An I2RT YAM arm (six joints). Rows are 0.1 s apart.
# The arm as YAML. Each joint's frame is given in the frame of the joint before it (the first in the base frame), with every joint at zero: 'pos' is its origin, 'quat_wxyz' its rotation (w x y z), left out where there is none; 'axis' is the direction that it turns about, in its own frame. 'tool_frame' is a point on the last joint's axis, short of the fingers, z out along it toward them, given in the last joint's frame.
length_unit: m
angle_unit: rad
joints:
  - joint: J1
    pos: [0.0, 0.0, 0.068]
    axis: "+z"
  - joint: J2
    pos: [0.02, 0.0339, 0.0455]
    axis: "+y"
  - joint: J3
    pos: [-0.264, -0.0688, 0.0]
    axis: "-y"
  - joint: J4
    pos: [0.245, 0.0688, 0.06]
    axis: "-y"
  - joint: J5
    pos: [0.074, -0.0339, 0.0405]
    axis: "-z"
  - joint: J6
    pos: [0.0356, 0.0, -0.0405]
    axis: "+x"
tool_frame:
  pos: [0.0, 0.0, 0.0]
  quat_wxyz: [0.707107, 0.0, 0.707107, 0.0]
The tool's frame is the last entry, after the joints.
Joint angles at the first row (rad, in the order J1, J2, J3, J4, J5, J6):
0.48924, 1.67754, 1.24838, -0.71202, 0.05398, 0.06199
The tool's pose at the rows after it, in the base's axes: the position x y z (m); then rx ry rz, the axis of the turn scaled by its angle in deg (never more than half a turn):
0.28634 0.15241 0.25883 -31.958 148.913 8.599
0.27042 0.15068 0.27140 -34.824 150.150 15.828
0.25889 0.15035 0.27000 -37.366 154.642 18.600
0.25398 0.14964 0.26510 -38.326 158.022 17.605
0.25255 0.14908 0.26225 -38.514 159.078 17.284
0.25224 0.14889 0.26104 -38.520 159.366 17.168
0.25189 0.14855 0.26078 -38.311 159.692 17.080
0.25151 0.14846 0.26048 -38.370 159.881 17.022
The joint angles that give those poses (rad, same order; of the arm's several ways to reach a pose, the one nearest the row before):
0.49191, 1.57605, 1.24837, -0.75171, 0.02536, 0.06275
0.49992, 1.52226, 1.24837, -0.81999, -0.07343, 0.06198
0.51137, 1.51312, 1.24799, -0.90733, -0.12456, 0.06237
0.51747, 1.51959, 1.24418, -0.95808, -0.12417, 0.06275
0.51822, 1.52151, 1.23730, -0.96798, -0.12418, 0.06312
0.51823, 1.52227, 1.23389, -0.96878, -0.12379, 0.06351
0.51786, 1.52230, 1.23350, -0.97293, -0.12340, 0.06619
0.51823, 1.52228, 1.23274, -0.97563, -0.12341, 0.06619

